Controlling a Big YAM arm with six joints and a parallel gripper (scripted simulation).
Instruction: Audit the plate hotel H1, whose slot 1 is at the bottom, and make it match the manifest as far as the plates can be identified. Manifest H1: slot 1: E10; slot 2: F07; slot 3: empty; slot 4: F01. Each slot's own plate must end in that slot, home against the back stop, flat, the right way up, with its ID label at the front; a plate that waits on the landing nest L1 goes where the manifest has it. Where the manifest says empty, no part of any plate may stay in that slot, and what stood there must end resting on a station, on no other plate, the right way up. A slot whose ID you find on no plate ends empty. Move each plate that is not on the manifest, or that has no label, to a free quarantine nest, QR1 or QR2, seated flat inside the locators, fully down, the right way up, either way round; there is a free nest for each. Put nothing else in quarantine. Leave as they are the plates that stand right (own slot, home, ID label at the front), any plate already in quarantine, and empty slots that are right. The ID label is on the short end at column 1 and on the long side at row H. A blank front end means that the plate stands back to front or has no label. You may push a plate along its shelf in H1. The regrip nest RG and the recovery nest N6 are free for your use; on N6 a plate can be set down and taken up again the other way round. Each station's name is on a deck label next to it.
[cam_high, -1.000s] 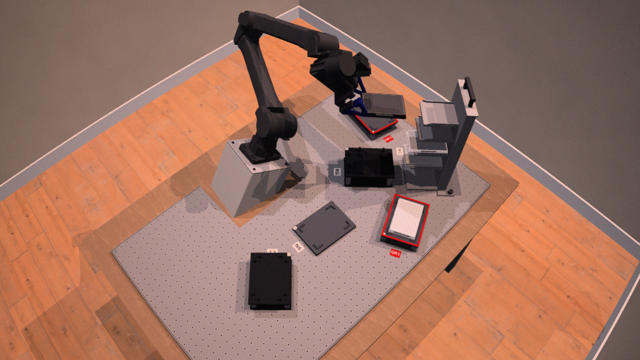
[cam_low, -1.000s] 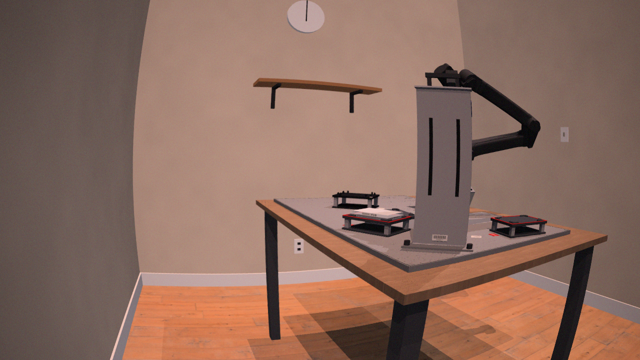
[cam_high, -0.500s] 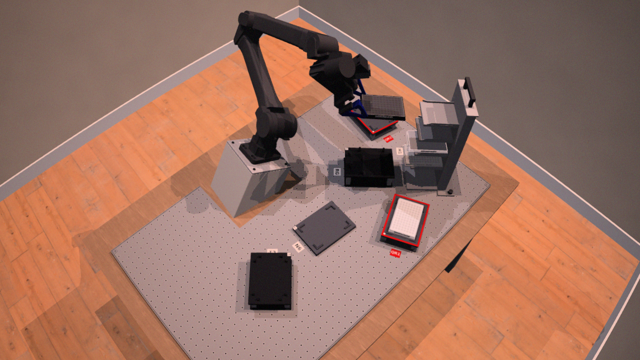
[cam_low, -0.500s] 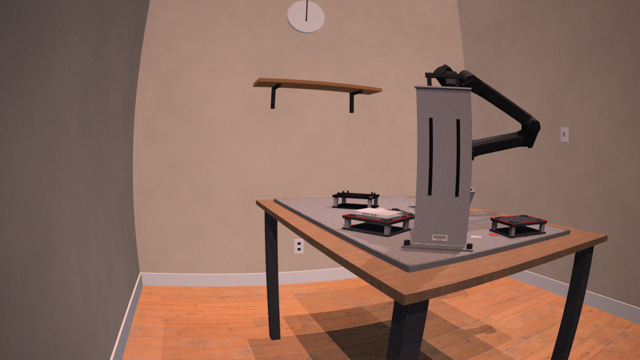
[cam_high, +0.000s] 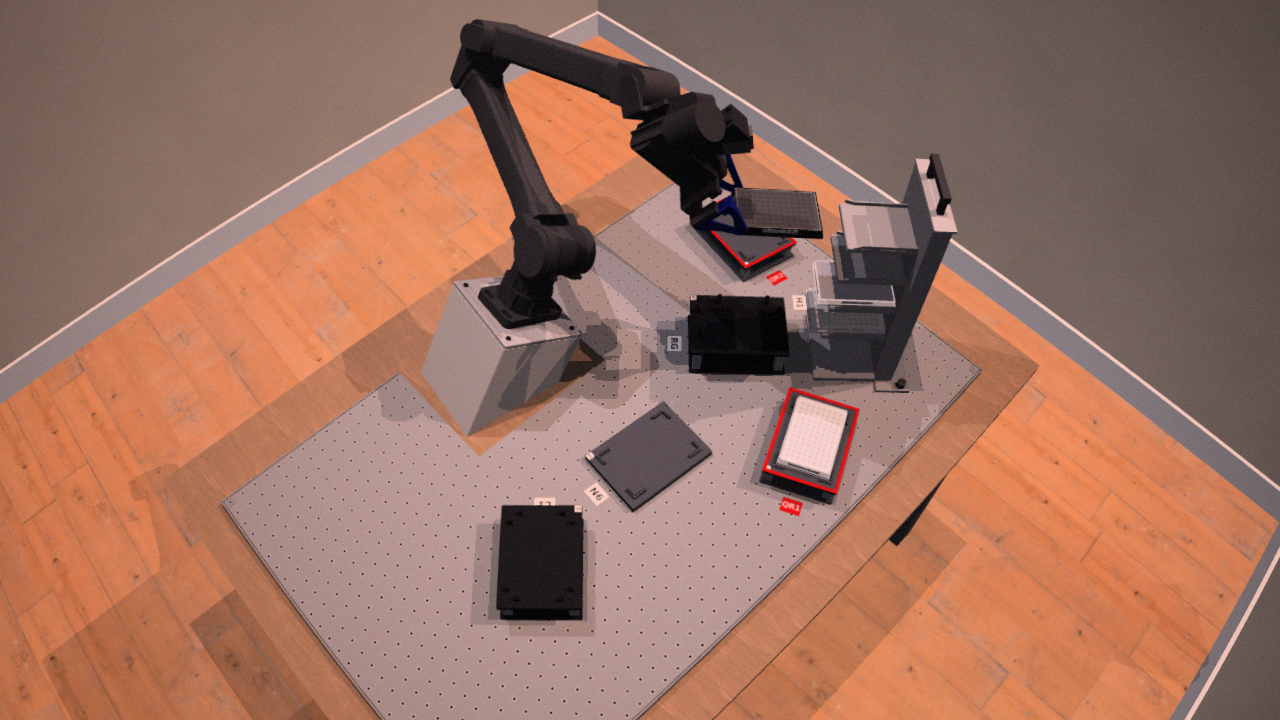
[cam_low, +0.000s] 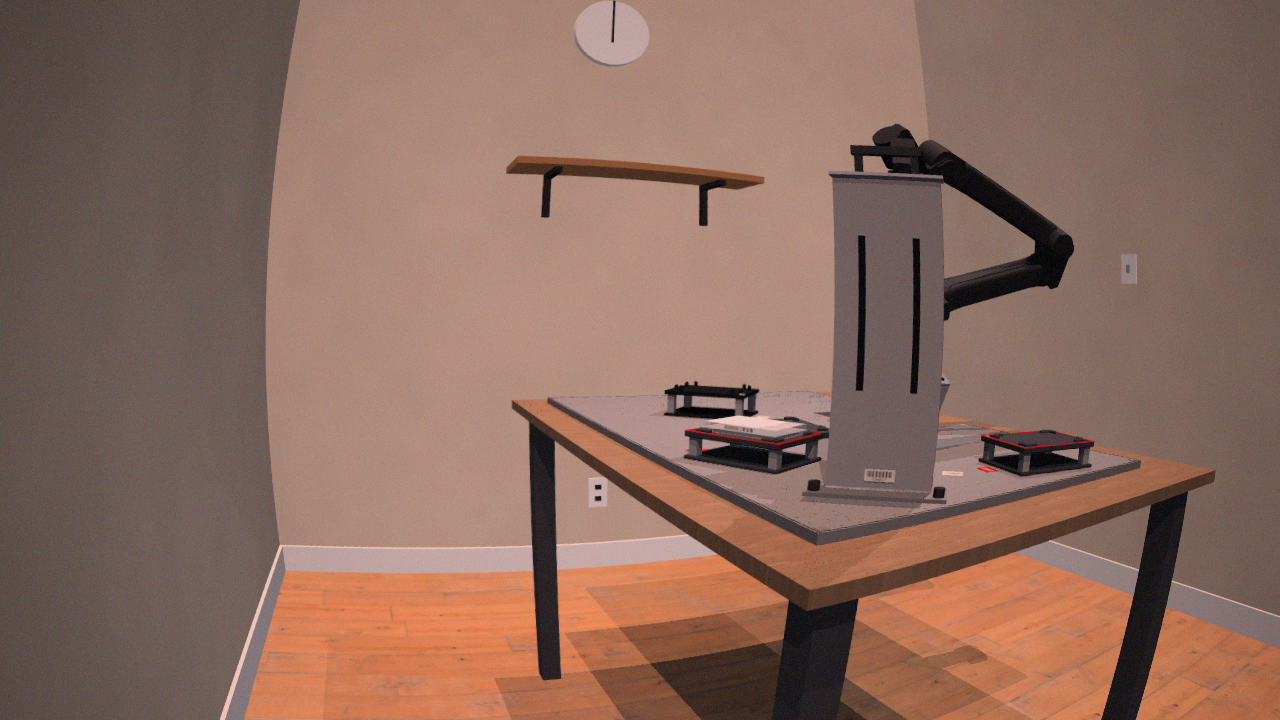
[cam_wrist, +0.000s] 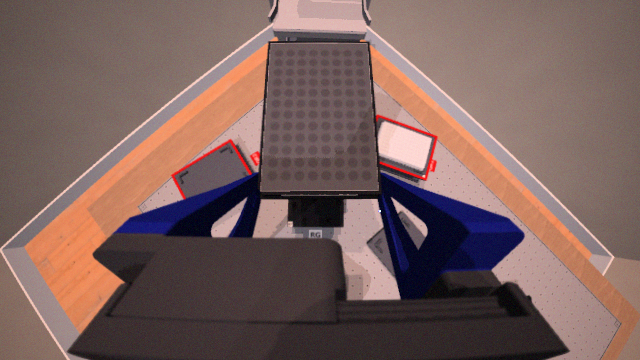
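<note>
My gripper is now 40 mm to the right of the black plate, 40 mm short of it and 10 mm above it. The rest, counted from my hand: H1 deck label (340 mm below, 180 mm to the left, 20 mm ahead); black regrip nest RG (280 mm below, 20 mm to the left, 20 mm ahead); hotel back wall (220 mm to the left, 180 mm ahead, 150 mm below).
</note>
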